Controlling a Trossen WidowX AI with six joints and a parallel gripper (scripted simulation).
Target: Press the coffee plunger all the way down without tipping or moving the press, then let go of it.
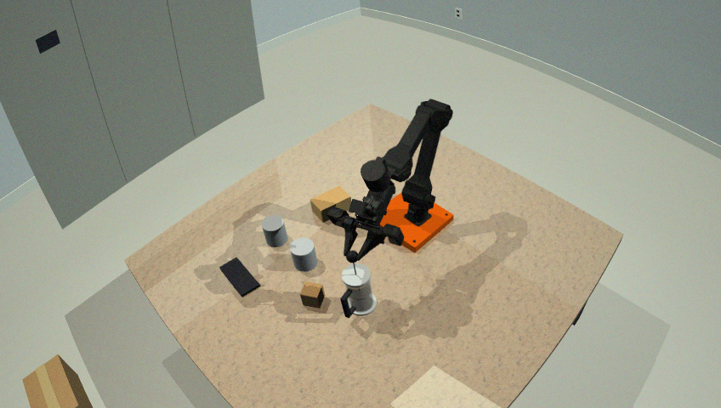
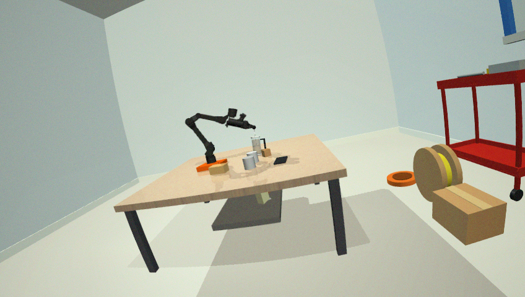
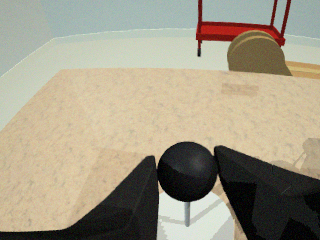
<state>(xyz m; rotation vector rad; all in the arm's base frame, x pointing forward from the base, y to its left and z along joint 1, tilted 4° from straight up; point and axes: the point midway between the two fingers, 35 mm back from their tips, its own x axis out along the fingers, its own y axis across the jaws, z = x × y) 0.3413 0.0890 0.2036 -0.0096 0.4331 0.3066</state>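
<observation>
Now: gripper tip 11 cm above the glass coffee press. Also, from my gripper tip: tan block: 24 cm behind, 36 cm to the right, 19 cm below.
</observation>
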